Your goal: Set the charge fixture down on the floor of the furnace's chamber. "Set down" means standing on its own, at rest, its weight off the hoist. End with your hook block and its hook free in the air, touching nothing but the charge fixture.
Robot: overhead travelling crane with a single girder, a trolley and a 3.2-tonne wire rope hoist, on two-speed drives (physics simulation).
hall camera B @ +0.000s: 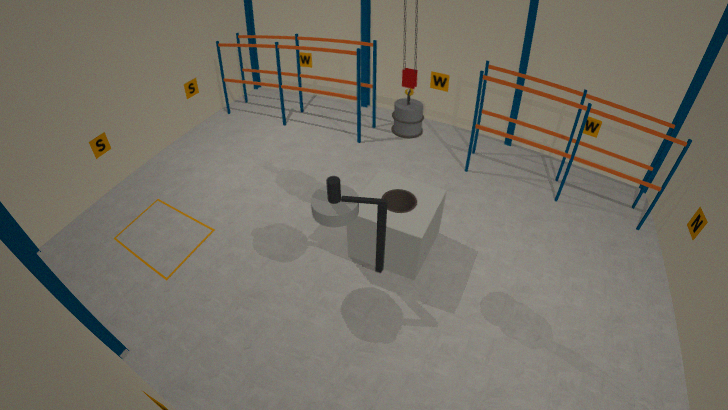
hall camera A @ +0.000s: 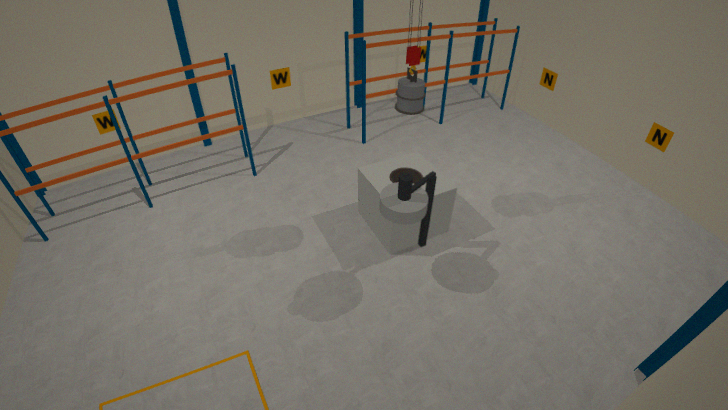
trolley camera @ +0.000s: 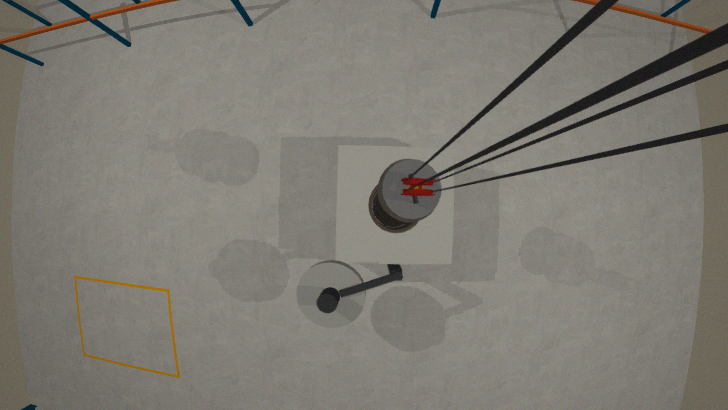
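Observation:
The charge fixture (hall camera A: 410, 96) (hall camera B: 407, 119) (trolley camera: 394, 196), a grey drum with dark bands, hangs upright from my hook (hall camera A: 412, 69) (hall camera B: 409, 92) (trolley camera: 417, 186) below the red hook block (hall camera A: 413, 55) (hall camera B: 409, 78). It is in the air, well above the furnace (hall camera A: 374, 203) (hall camera B: 384, 247) (trolley camera: 356, 239), a pale block. The furnace's round dark opening (hall camera A: 394, 175) (hall camera B: 398, 200) (trolley camera: 382, 216) is uncovered. In the trolley view the fixture overlaps the opening's upper right, and the lower left part of the opening shows. The chamber floor is hidden.
The grey round lid (hall camera A: 392, 207) (hall camera B: 331, 212) (trolley camera: 310, 300) is swung aside beside the furnace, on a black post and arm (hall camera A: 427, 219) (hall camera B: 380, 239) (trolley camera: 366, 285). Blue and orange racks (hall camera A: 364, 101) (hall camera B: 359, 101) stand along the W wall. A yellow outline (hall camera B: 138, 258) (trolley camera: 173, 333) marks the floor.

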